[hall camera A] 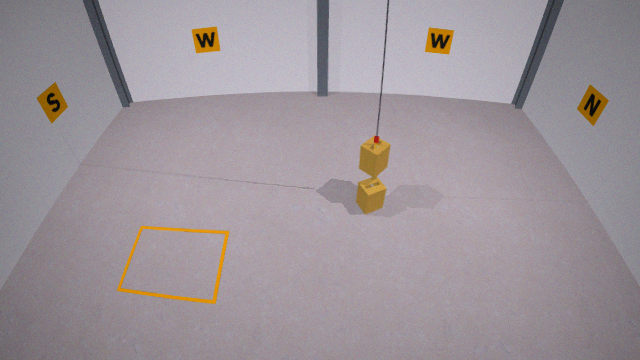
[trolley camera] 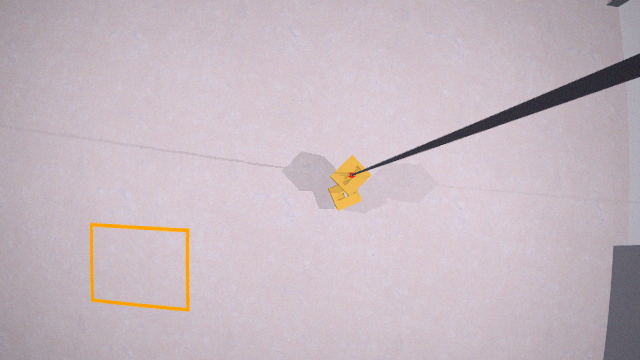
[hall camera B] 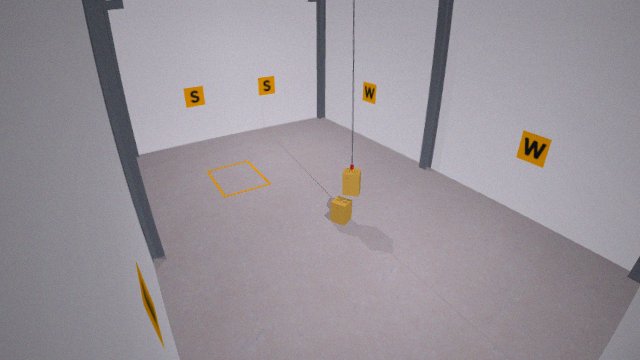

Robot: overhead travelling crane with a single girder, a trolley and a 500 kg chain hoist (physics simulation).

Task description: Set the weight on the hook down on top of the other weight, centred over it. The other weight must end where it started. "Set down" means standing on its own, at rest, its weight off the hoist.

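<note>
My red hook (hall camera A: 376, 139) (hall camera B: 352, 167) (trolley camera: 351, 175) carries a yellow block-shaped weight (hall camera A: 374, 160) (hall camera B: 351, 182) (trolley camera: 352, 162) on the chain. The other yellow weight (hall camera A: 371, 199) (hall camera B: 341, 212) (trolley camera: 346, 204) stands upright on the floor, with a slotted recess in its top. The hung weight is higher than the standing one. In hall camera B a gap shows between them, with the hung weight to the right. In the trolley camera the hung weight lies up and slightly right of the standing one, covers part of its top and is turned differently.
A yellow-orange outlined rectangle (hall camera A: 166, 296) (hall camera B: 247, 190) (trolley camera: 92, 262) is marked on the floor, away from both weights. Grey steel columns (hall camera A: 322, 50) (hall camera B: 440, 80) stand along the walls. Shadows of the weights and chain fall on the floor around the standing weight.
</note>
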